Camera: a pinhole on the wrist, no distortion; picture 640 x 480 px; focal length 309.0 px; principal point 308.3 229.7 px. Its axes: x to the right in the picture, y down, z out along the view. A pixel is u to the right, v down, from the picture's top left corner.
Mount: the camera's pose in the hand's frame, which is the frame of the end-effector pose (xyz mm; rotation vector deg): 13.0 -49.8 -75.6 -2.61 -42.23 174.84
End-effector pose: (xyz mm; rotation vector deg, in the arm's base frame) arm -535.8 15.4 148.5 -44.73 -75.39 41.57
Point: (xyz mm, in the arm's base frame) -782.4 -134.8 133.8
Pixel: 488 92
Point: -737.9 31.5 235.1
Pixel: 269 82
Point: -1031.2 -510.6 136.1
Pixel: 573 206
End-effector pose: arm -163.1 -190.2 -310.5 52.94 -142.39 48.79
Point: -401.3 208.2 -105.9
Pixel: behind the camera
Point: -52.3 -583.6 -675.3
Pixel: 350 139
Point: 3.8 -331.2 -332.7
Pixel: 415 302
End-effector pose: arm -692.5 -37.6 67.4 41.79 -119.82 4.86
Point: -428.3 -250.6 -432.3
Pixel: 618 392
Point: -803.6 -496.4 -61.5
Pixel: 202 289
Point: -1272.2 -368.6 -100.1
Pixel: 164 42
